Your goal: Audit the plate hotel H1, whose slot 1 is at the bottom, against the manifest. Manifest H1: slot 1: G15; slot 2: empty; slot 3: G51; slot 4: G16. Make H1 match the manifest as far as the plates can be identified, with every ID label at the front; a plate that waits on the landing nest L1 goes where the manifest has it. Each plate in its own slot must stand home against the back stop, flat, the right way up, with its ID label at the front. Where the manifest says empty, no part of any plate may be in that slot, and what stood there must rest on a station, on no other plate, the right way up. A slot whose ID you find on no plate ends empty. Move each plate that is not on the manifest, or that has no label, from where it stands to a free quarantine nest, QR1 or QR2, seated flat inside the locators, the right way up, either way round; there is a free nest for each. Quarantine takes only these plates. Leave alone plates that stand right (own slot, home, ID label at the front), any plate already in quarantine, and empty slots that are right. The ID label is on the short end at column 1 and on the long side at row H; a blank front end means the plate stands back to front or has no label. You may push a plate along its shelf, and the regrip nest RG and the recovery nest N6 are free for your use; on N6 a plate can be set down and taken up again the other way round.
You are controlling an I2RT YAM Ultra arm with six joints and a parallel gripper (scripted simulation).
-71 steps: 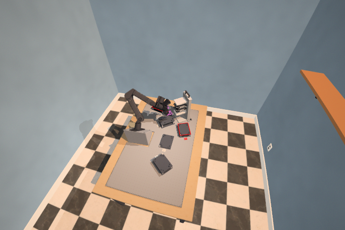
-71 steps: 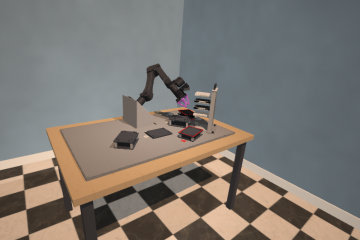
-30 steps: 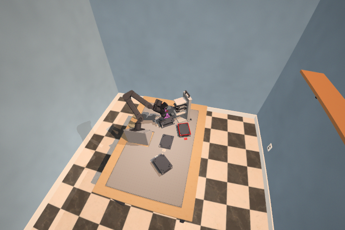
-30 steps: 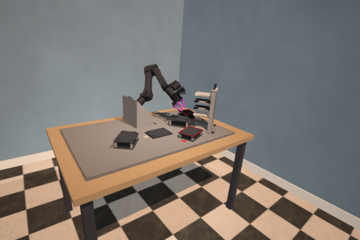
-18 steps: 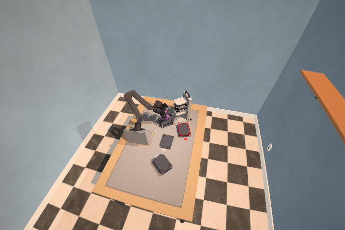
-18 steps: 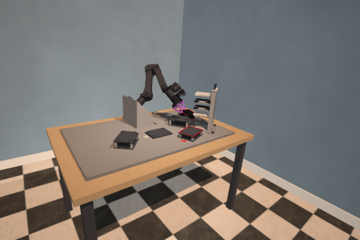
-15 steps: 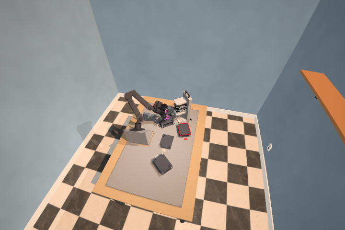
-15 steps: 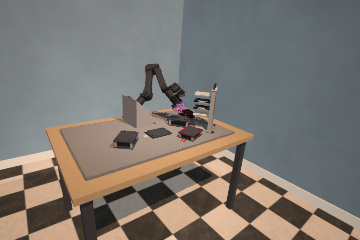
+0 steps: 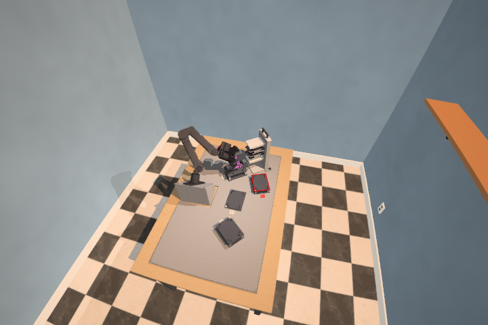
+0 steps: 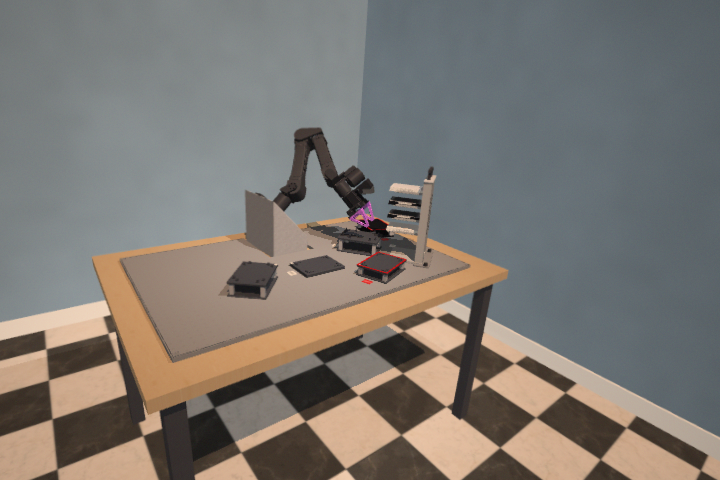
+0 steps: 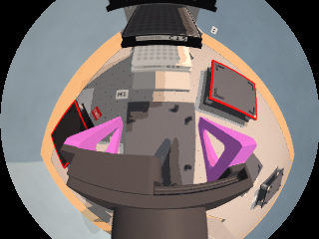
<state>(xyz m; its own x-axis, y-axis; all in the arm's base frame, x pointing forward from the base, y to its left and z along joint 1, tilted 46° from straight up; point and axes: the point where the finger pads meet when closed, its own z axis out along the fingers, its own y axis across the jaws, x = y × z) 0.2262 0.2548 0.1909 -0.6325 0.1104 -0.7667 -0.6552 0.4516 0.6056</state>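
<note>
Now: hand 110 mm short of the white plate and 90 mm to the right of it.
</note>
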